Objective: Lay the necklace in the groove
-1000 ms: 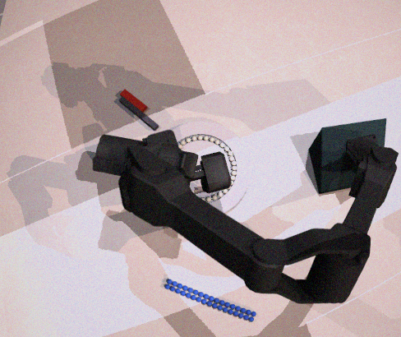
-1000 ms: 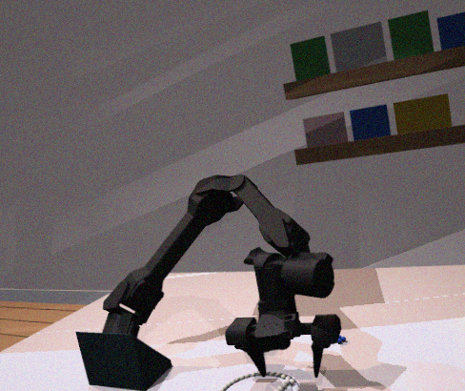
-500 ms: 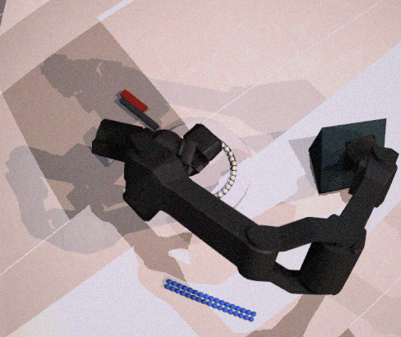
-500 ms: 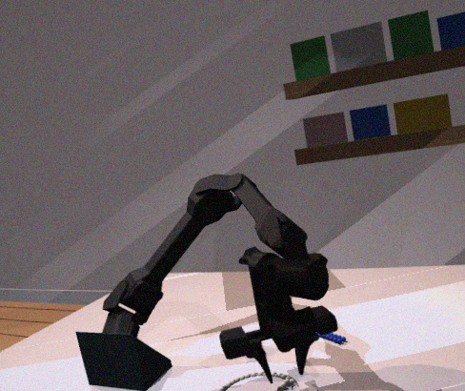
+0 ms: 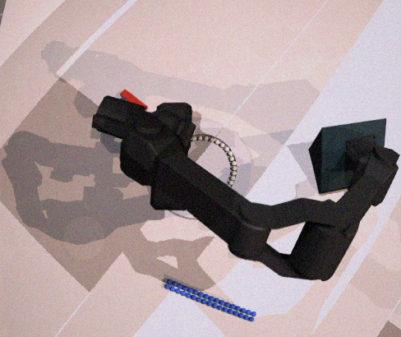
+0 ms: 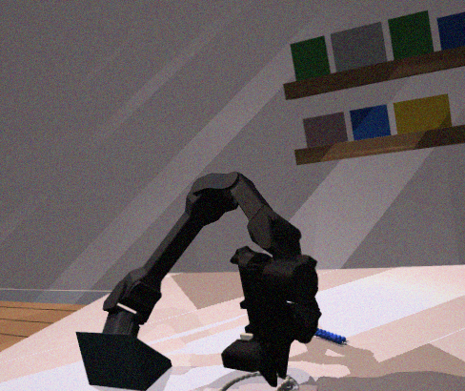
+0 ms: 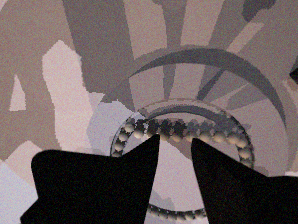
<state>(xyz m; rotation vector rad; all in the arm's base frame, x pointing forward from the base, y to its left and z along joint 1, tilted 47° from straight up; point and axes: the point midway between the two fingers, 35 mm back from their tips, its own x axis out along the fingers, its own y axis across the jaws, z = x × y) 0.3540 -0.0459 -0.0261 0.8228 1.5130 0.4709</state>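
My gripper tip is now 4 cm past the round bead board and 3 cm above it. Round my gripper tip: small beige cube 12 cm behind, 19 cm to the left, 2 cm below; grey block 7 cm ahead, 17 cm to the right, 3 cm below.
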